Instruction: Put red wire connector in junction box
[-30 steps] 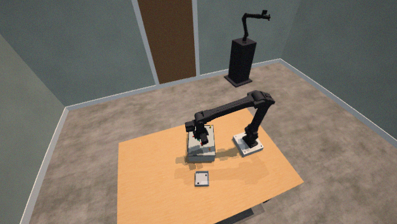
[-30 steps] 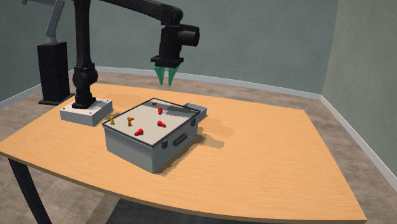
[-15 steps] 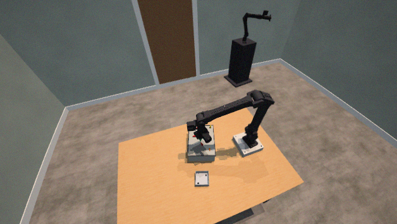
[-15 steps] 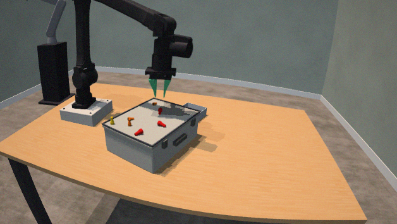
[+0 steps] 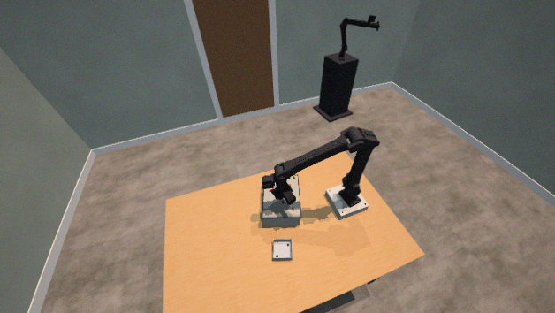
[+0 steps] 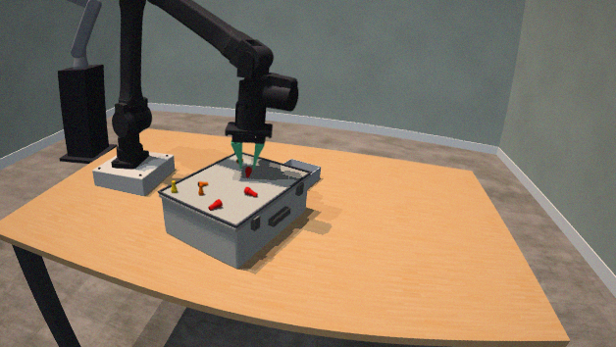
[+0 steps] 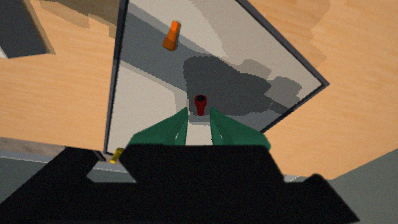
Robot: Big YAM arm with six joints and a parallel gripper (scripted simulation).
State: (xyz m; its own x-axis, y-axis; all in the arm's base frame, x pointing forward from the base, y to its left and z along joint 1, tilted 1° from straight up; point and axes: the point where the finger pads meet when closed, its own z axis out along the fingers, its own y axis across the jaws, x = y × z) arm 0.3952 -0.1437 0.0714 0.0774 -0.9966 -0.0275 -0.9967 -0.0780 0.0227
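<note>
Now: the red wire connector 20 mm below my hand. From my hand the other things lie so: grey tool case: 50 mm below, 40 mm to the right, 10 mm behind.
</note>
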